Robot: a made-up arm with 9 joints. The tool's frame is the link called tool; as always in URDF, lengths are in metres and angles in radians. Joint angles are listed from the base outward. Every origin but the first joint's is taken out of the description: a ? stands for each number. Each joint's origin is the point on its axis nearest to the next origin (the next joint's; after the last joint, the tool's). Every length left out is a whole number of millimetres.
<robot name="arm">
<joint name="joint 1" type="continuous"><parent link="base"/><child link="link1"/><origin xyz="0 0 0.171" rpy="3.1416 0 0"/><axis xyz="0 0 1"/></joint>
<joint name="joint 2" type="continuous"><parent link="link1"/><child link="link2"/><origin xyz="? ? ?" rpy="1.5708 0 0"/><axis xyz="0 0 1"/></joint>
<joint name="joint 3" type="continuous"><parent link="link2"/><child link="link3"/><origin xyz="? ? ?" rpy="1.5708 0 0"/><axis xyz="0 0 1"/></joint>
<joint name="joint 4" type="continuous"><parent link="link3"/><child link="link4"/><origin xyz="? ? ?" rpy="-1.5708 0 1.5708"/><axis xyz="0 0 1"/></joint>
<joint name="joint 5" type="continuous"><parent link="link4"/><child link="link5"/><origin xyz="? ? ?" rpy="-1.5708 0 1.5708"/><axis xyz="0 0 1"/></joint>
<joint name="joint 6" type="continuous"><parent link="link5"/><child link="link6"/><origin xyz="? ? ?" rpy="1.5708 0 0"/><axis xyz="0 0 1"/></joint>
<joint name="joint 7" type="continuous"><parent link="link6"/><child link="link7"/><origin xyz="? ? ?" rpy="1.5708 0 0"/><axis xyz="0 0 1"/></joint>
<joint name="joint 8" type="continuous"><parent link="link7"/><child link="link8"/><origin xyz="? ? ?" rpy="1.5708 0 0"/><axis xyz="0 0 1"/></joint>
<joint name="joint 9" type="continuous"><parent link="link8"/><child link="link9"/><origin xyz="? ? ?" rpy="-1.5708 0 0"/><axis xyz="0 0 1"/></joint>
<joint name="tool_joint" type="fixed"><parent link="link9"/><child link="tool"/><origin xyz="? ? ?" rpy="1.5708 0 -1.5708"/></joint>
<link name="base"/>
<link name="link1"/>
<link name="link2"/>
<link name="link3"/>
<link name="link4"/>
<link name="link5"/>
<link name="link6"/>
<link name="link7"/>
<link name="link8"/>
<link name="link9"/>
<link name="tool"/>
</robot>
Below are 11 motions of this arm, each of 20 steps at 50 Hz.
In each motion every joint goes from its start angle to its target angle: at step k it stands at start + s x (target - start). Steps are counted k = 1, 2, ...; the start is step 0. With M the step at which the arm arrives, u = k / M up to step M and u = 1 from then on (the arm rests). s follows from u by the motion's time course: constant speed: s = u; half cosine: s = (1 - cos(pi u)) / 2; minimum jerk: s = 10 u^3 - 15 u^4 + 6 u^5.
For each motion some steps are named. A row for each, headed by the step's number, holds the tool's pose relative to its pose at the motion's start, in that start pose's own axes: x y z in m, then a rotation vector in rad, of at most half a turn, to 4 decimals.
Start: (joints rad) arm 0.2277 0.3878 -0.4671 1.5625 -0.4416 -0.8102 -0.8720 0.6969 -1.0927
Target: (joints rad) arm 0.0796 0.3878 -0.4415 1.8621 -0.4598 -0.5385 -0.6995 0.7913 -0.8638
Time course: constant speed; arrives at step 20
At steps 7, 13, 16, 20:
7: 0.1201 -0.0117 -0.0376 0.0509 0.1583 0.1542
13: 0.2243 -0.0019 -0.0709 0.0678 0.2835 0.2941
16: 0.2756 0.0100 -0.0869 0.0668 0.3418 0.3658
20: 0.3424 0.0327 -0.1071 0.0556 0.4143 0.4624

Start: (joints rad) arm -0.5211 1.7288 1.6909 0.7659 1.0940 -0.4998 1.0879 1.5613 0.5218
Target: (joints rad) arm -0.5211 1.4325 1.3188 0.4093 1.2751 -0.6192 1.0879 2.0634 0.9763
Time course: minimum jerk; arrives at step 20
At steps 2, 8, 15, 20:
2: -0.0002 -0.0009 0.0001 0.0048 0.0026 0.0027
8: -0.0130 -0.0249 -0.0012 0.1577 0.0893 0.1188
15: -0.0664 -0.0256 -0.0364 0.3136 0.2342 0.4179
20: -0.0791 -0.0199 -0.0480 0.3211 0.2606 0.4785

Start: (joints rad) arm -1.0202 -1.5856 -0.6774 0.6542 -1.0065 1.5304 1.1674 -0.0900 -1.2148
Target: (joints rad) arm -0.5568 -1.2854 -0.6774 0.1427 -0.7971 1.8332 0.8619 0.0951 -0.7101
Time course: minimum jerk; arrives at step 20
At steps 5, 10, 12, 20:
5: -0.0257 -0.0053 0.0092 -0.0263 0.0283 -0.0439
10: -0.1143 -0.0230 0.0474 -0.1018 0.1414 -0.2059
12: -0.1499 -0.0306 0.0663 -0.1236 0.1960 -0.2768
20: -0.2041 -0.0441 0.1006 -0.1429 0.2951 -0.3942

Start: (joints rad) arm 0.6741 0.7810 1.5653 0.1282 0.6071 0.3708 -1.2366 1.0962 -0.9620
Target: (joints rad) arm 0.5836 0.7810 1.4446 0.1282 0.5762 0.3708 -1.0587 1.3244 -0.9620
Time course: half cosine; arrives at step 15
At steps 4, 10, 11, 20:
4: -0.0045 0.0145 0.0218 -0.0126 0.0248 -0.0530
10: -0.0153 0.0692 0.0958 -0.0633 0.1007 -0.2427
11: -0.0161 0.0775 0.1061 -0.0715 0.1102 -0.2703
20: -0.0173 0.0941 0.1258 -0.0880 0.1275 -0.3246

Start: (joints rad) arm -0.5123 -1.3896 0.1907 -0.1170 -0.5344 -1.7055 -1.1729 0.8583 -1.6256
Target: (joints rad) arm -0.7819 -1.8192 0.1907 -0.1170 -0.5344 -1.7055 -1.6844 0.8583 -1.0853
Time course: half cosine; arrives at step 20
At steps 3, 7, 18, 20:
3: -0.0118 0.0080 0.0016 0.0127 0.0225 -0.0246
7: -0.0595 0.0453 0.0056 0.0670 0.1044 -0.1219
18: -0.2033 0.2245 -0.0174 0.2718 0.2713 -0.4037
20: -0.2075 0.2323 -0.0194 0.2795 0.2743 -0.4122

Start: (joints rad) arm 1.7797 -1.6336 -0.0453 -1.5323 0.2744 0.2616 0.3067 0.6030 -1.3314
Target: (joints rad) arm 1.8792 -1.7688 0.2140 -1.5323 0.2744 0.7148 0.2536 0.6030 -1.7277
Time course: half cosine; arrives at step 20
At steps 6, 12, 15, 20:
6: -0.0351 -0.0033 -0.0042 -0.0261 -0.0478 0.1113
12: -0.1096 -0.0181 -0.0106 -0.0331 -0.1517 0.3690
15: -0.1412 -0.0280 -0.0124 -0.0133 -0.1966 0.4871
20: -0.1635 -0.0366 -0.0134 0.0104 -0.2287 0.5743

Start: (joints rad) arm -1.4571 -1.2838 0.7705 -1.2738 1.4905 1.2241 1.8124 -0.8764 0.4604
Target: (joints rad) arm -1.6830 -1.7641 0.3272 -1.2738 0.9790 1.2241 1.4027 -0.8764 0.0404
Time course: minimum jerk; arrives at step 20
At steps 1, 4, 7, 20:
1: -0.0002 -0.0001 -0.0002 0.0000 -0.0012 -0.0003
4: -0.0094 -0.0055 -0.0110 -0.0012 -0.0610 -0.0171
7: -0.0345 -0.0243 -0.0483 -0.0028 -0.2485 -0.0662
20: -0.0591 -0.1311 -0.2526 0.0375 -1.0599 -0.2389

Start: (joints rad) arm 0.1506 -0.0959 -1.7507 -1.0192 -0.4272 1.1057 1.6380 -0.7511 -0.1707
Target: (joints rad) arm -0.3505 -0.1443 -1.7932 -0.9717 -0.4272 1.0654 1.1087 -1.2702 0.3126
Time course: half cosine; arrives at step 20
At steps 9, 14, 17, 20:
9: 0.0439 0.0322 0.1530 -0.4190 0.0746 -0.1361
14: 0.0934 0.0718 0.2809 -0.7597 0.1281 -0.3259
17: 0.1160 0.0907 0.3318 -0.8866 0.1420 -0.4216
20: 0.1244 0.0979 0.3499 -0.9302 0.1456 -0.4585

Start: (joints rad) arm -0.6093 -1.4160 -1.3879 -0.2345 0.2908 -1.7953 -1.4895 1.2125 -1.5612
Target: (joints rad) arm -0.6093 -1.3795 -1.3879 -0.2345 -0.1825 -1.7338 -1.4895 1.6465 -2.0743
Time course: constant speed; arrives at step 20
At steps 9, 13, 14, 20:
9: 0.1408 -0.0125 -0.0253 0.0500 -0.2165 0.0140
13: 0.2032 -0.0060 -0.0378 0.0715 -0.3096 0.0171
14: 0.2186 -0.0032 -0.0411 0.0767 -0.3326 0.0176
20: 0.3093 0.0234 -0.0608 0.1070 -0.4685 0.0185

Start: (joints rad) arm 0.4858 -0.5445 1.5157 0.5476 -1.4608 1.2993 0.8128 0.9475 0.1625
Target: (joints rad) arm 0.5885 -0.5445 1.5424 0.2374 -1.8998 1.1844 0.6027 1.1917 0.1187
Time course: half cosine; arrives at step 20
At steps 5, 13, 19, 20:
5: 0.0112 0.0233 -0.0192 -0.0218 0.0265 0.0846
13: 0.0369 0.1020 -0.1085 -0.0989 0.1662 0.3974
19: 0.0402 0.1282 -0.1548 -0.1315 0.2477 0.5255
20: 0.0402 0.1287 -0.1559 -0.1322 0.2497 0.5284

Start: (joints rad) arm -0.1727 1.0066 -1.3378 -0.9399 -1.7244 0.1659 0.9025 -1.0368 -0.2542
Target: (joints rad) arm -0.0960 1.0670 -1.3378 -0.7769 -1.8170 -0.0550 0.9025 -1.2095 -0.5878
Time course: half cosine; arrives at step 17
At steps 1, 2, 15, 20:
1: 0.0001 0.0003 -0.0010 0.0018 -0.0034 0.0013
2: 0.0003 0.0012 -0.0042 0.0073 -0.0136 0.0049
15: 0.0035 0.0510 -0.1216 0.2328 -0.4060 0.0896
20: 0.0035 0.0535 -0.1259 0.2417 -0.4207 0.0907

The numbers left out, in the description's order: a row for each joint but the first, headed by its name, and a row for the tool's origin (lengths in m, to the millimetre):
joint 2: -0.233 -0.097 0
joint 3: -0.252 -0.244 0
joint 4: 0.273 -0.062 0
joint 5: -0.098 -0.036 0
joint 6: 0.105 0.649 0
joint 7: 0.03 0.106 0
joint 8: 0.094 0.225 0
joint 9: 0.076 -0.055 0
tool: -0.111 -0.032 0

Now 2 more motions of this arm.
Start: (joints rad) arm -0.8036 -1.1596 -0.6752 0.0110 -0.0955 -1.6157 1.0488 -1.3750 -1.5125
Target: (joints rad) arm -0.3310 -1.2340 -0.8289 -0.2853 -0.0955 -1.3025 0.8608 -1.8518 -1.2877
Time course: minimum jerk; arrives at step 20
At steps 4, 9, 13, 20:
4: 0.0131 0.0146 0.0097 -0.0335 0.0113 0.0507
9: 0.0843 0.1154 0.0585 -0.2468 0.0870 0.3488
13: 0.1396 0.2367 0.0894 -0.4881 0.1729 0.6395
20: 0.1641 0.3226 0.0983 -0.6598 0.2304 0.8203

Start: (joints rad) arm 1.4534 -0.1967 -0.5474 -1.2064 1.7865 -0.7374 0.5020 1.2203 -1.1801
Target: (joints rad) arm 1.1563 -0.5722 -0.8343 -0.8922 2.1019 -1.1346 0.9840 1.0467 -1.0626
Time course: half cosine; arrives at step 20
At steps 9, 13, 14, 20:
9: 0.0856 0.1150 -0.0226 0.0600 0.3084 -0.0591
13: 0.1686 0.1918 -0.0167 0.1003 0.5299 -0.0410
14: 0.1883 0.2079 -0.0133 0.1076 0.5774 -0.0302
20: 0.2514 0.2556 0.0018 0.1250 0.7206 0.0175

